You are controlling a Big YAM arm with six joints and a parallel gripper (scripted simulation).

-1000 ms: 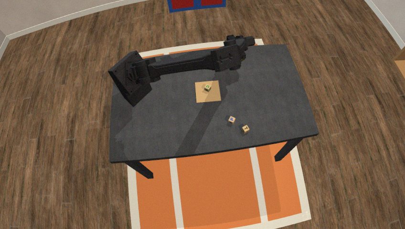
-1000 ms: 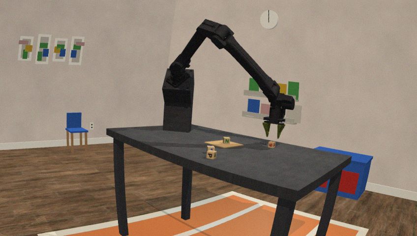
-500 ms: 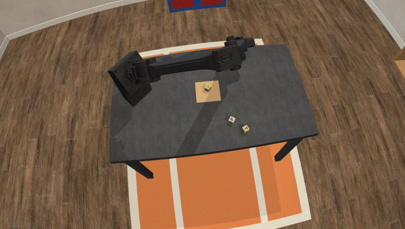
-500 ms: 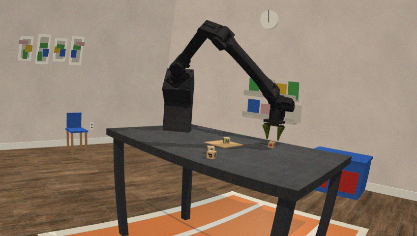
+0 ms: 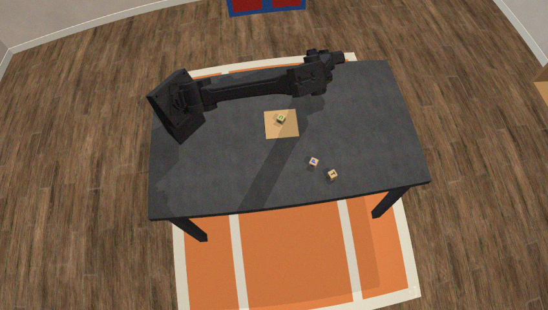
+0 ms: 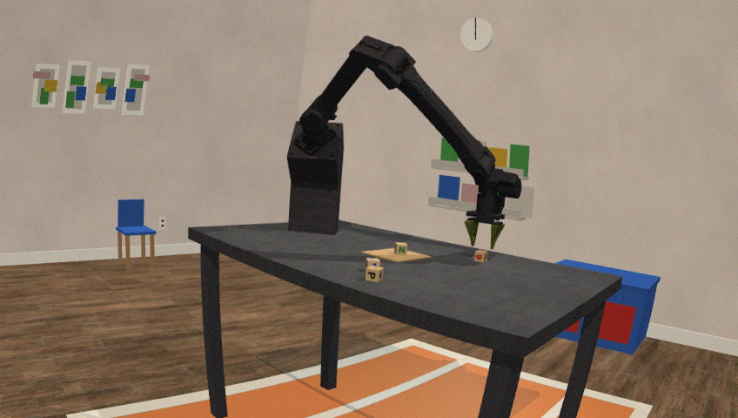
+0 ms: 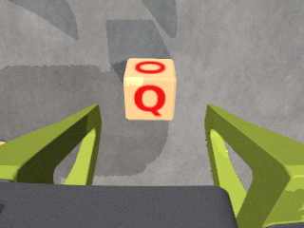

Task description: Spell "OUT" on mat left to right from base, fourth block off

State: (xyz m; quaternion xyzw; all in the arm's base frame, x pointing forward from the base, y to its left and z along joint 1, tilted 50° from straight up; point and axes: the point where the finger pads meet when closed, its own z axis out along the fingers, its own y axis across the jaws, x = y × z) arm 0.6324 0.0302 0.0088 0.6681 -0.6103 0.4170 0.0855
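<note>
My hand is 30 mm above the O block. The rest, counted from my hand: green-lettered block: 220 mm behind, 80 mm to the right, 30 mm below; P block: 320 mm to the right, 180 mm behind, 30 mm below; tan mat: 230 mm behind, 90 mm to the right, 50 mm below.
</note>
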